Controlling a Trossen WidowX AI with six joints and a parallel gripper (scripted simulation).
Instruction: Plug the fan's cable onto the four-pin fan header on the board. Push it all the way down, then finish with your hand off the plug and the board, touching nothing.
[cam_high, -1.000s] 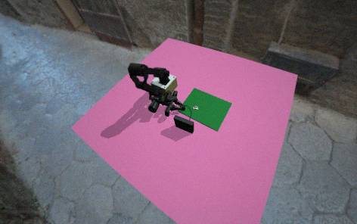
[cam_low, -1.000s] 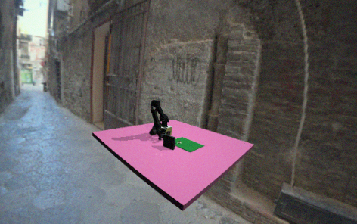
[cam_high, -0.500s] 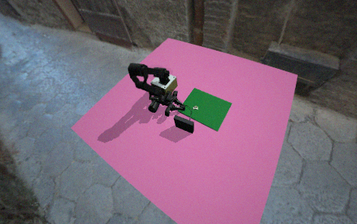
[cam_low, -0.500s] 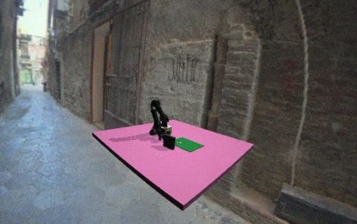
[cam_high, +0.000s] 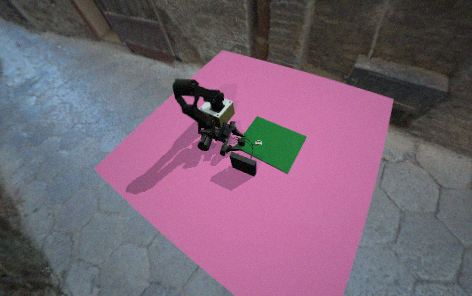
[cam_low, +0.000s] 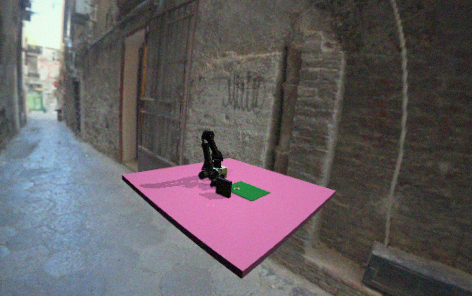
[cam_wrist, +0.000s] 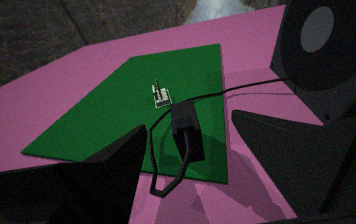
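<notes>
Right now the black plug is 10 mm behind my gripper tip. Round my gripper tip: green board 120 mm ahead, 90 mm to the left, 40 mm below; then black fan 110 mm to the right, 70 mm ahead, 40 mm above.
</notes>
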